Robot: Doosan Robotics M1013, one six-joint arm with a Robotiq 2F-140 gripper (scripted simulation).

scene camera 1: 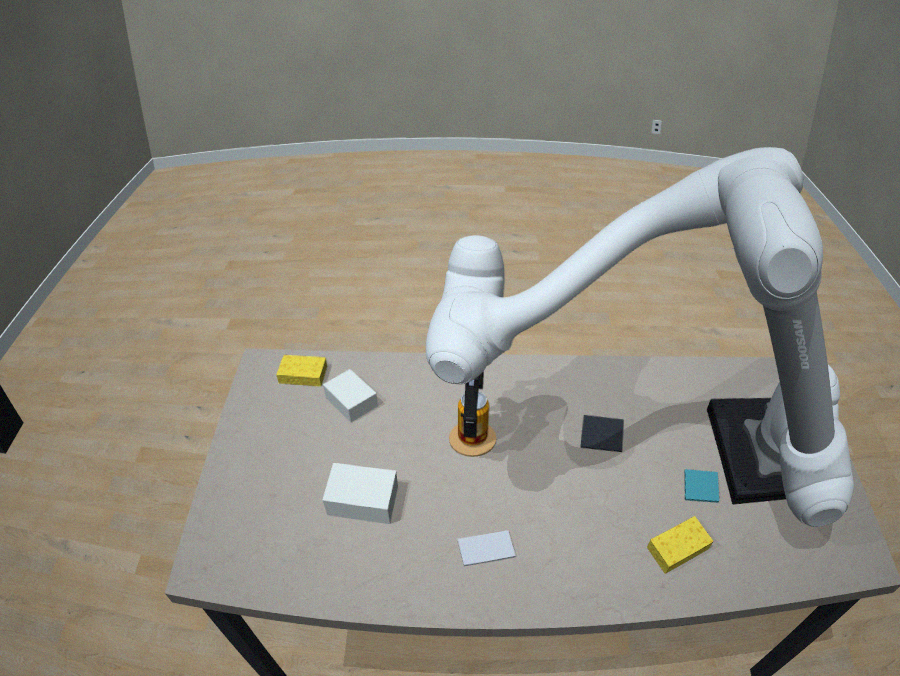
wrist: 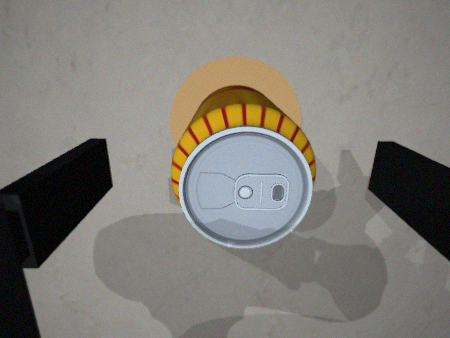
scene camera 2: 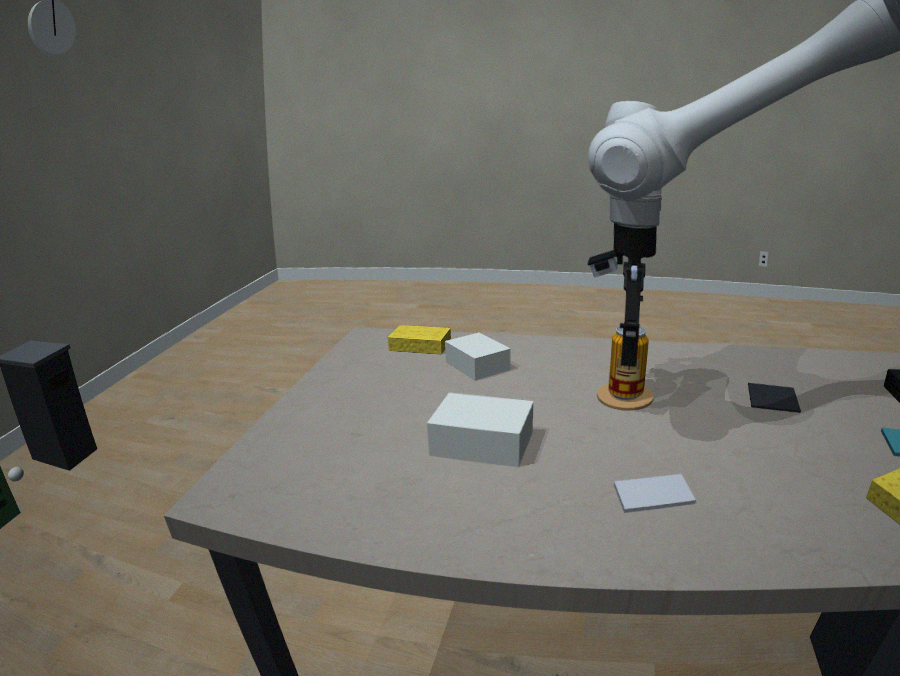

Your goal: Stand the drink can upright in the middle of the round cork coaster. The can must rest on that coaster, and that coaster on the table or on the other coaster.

Note:
I see my gripper, a drink can, a teal tile and a pale flat card.
My gripper also shows in scene camera 1 and in the wrist view.

